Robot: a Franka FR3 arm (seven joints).
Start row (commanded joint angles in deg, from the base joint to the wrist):
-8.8 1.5 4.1 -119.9 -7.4 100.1 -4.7
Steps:
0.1 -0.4 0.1 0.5 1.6 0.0 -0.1
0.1 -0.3 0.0 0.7 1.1 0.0 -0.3
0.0 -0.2 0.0 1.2 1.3 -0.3 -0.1
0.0 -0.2 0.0 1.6 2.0 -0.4 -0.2
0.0 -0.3 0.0 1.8 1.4 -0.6 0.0
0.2 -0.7 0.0 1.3 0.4 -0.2 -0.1
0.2 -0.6 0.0 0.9 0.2 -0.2 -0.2
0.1 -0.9 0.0 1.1 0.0 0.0 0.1
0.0 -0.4 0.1 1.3 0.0 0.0 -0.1
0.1 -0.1 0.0 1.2 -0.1 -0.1 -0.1
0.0 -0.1 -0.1 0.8 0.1 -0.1 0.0
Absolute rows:
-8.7 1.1 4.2 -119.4 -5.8 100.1 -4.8
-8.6 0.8 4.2 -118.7 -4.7 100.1 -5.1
-8.6 0.6 4.2 -117.5 -3.4 99.8 -5.2
-8.6 0.4 4.2 -115.9 -1.4 99.4 -5.4
-8.6 0.1 4.2 -114.1 0.0 98.8 -5.4
-8.4 -0.6 4.2 -112.8 0.4 98.6 -5.5
-8.2 -1.2 4.2 -111.9 0.6 98.4 -5.7
-8.1 -2.1 4.2 -110.8 0.6 98.4 -5.6
-8.1 -2.5 4.3 -109.5 0.6 98.4 -5.7
-8.0 -2.6 4.3 -108.3 0.5 98.3 -5.8
-8.0 -2.7 4.2 -107.5 0.6 98.2 -5.8

